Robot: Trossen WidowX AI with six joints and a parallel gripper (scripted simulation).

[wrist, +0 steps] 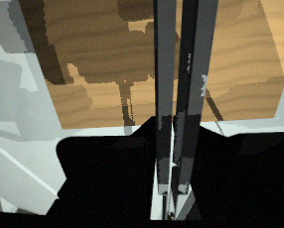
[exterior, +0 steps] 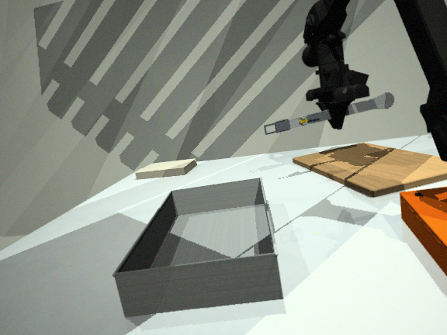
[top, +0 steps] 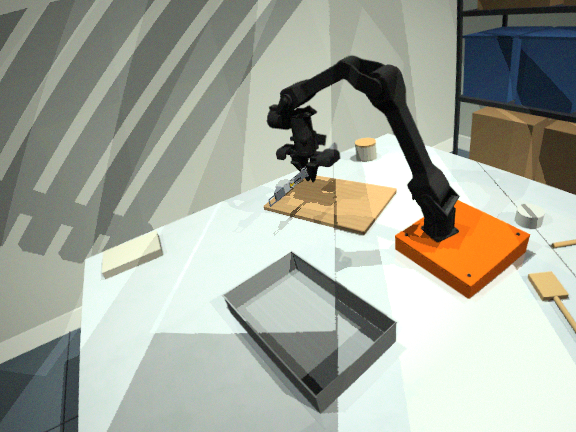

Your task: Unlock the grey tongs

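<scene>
The wooden board lies 100 mm below my gripper tip, 60 mm behind it and 30 mm to the right of it. Round my gripper tip: cream block (580 mm ahead, 100 mm to the right, 90 mm below); then wooden-lidded jar (320 mm behind, 240 mm to the right, 70 mm below); then roasting tin (380 mm to the left, 190 mm ahead, 80 mm below).
</scene>
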